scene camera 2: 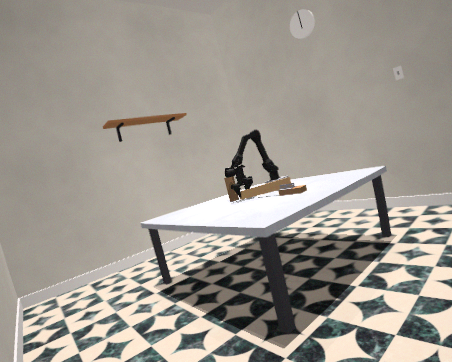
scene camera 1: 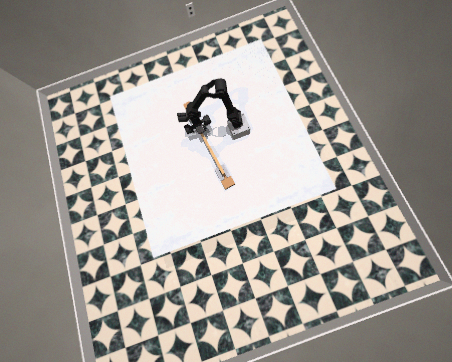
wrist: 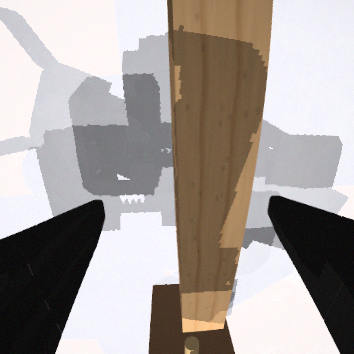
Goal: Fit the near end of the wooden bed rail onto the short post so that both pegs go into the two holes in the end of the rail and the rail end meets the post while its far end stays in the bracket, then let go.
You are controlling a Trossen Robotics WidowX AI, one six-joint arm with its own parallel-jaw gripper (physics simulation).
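Seen in the pictures: gripper, fingertip midpoint: (scene camera 2: 244,196) (wrist: 187,206); arm's base, origin of the base link: (scene camera 2: 275,179) (scene camera 1: 237,123).
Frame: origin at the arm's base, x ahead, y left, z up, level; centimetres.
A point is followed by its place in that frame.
Observation:
The wooden rail (scene camera 1: 215,156) @[x 22.1, y 17.6, z 1.0 cm] (scene camera 2: 265,188) @[x 24.6, y 12.3, z -2.4 cm] (wrist: 215,125) @[x 26.0, y -3.8, z -1.1 cm] runs from the short post to the grey bracket (scene camera 1: 219,173) @[x 21.9, y 29.7, z 2.2 cm] (scene camera 2: 286,186) @[x 22.1, y 29.9, z -3.3 cm] at its far end; the exact seating there is too small to tell. The short post (scene camera 1: 186,105) @[x 28.6, y -19.3, z 9.9 cm] (scene camera 2: 230,188) @[x 30.0, y -17.4, z 1.6 cm] (wrist: 164,320) @[x 26.0, y -16.5, z -4.9 cm] stands upright by the near end. In the wrist view the rail end overlaps part of the post's dark face, and one peg (wrist: 191,345) @[x 27.4, y -15.1, z -2.6 cm] shows just below it. The second peg and the rail's holes do not show. My gripper (scene camera 1: 199,125) @[x 26.4, y -8.2, z -5.8 cm] (scene camera 2: 243,188) @[x 26.4, y -8.2, z -5.8 cm] (wrist: 187,206) @[x 26.4, y -8.2, z -5.8 cm] is open, its fingers apart on either side of the rail near that end.
A wooden block (scene camera 1: 228,183) @[x 20.0, y 36.9, z -4.4 cm] (scene camera 2: 299,190) @[x 23.6, y 38.8, z -6.2 cm] lies at the bracket end of the rail. The arm's grey base (scene camera 1: 240,131) @[x 0.2, y 6.5, z 0.1 cm] stands on the white table (scene camera 1: 275,160) @[x -16.4, y 32.2, z -7.9 cm] (scene camera 2: 210,215) @[x 66.6, y 4.6, z -8.0 cm], to one side of the rail. A wall shelf (scene camera 2: 145,120) hangs well away from the table.

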